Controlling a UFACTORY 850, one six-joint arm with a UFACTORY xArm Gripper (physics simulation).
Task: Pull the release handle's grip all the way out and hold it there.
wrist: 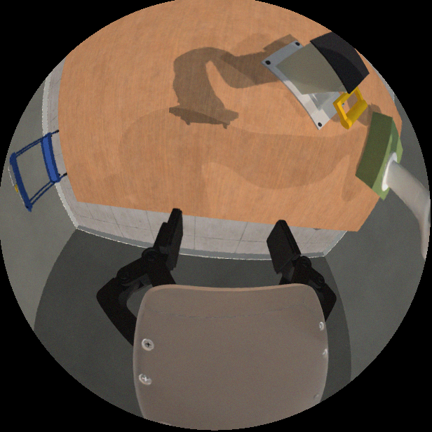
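The release handle's yellow grip (pixel 354 117) is a rectangular loop at the upper right of the wrist view. It sits beside a black and grey-beige housing (pixel 312 70) on a grey metal plate (pixel 311 111) with dark bolts, on the wooden table. How far the grip is pulled out cannot be told from this angle. My gripper (pixel 229 226) is open with nothing between its black fingers. It is well apart from the grip, which lies up and to the right of the fingers in the view.
A green block (pixel 372 155) with a pale tube-like part (pixel 411 185) stands at the right edge, near the yellow grip. The wooden table (pixel 125 165) spans the upper view, with an arm-shaped shadow on it. A blue cart (pixel 50 159) stands on the floor at the left.
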